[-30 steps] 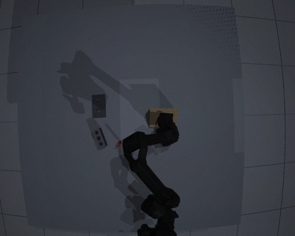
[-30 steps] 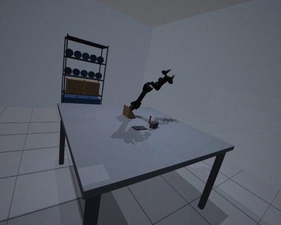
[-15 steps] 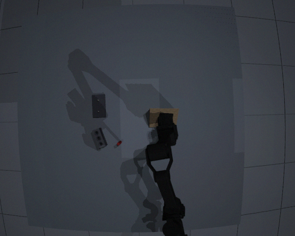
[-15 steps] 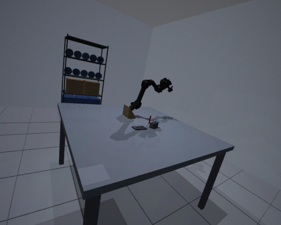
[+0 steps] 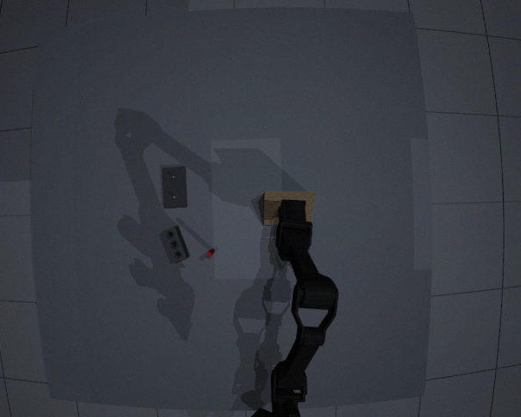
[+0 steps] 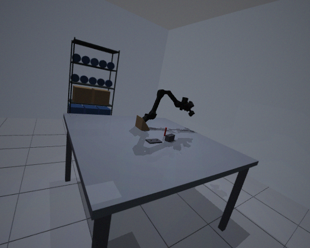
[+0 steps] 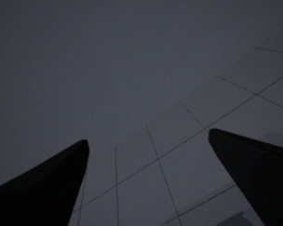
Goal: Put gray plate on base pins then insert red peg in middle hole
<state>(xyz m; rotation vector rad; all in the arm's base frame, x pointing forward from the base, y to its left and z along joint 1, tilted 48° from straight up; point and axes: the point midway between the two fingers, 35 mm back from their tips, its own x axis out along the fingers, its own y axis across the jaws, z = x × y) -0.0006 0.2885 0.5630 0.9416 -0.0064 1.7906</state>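
Now: the gray plate 52 cm to the right of my gripper tip, 34 cm ahead of it and 19 cm below it. Round my gripper tip: dark base 69 cm to the right, 36 cm ahead, 22 cm below; then red peg 51 cm to the right, 24 cm ahead, 19 cm below.
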